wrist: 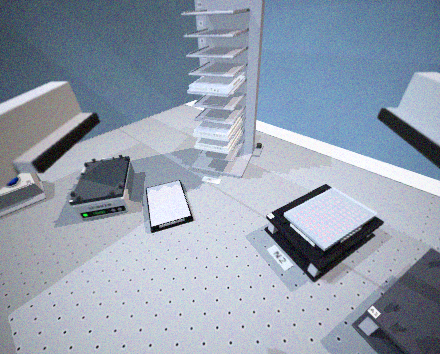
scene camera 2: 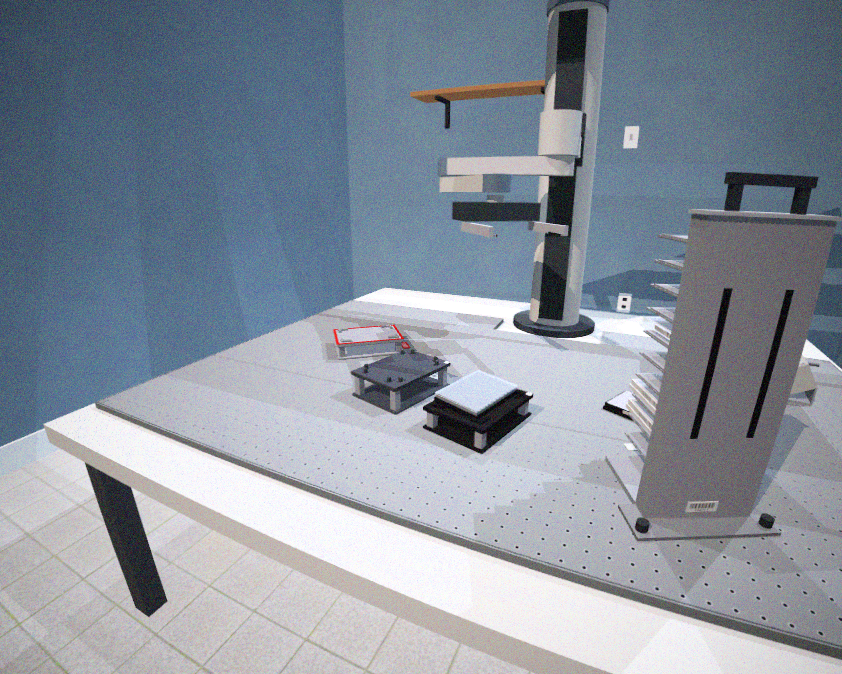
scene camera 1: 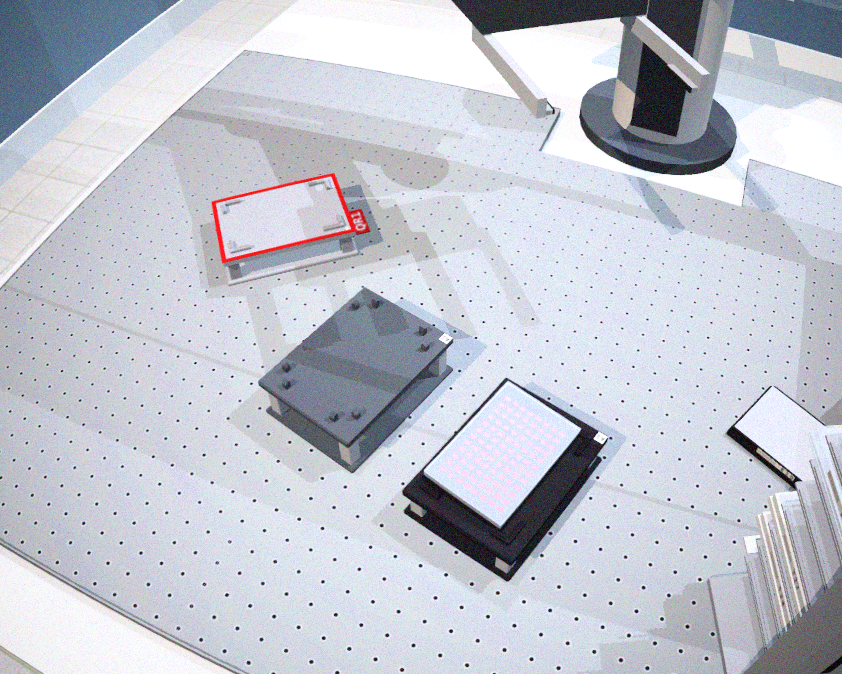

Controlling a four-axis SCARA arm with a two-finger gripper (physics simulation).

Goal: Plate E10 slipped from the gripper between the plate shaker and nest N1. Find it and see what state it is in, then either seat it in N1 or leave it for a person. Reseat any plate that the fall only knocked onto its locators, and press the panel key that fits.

Labels:
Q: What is my gripper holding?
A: Nothing.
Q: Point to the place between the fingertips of my gripper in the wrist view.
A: At 233,98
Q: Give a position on a shaker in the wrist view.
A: At 105,186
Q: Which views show my gripper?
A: The wrist view, scene camera 2 and scene camera 1: all of them.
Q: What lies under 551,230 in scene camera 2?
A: My gripper.

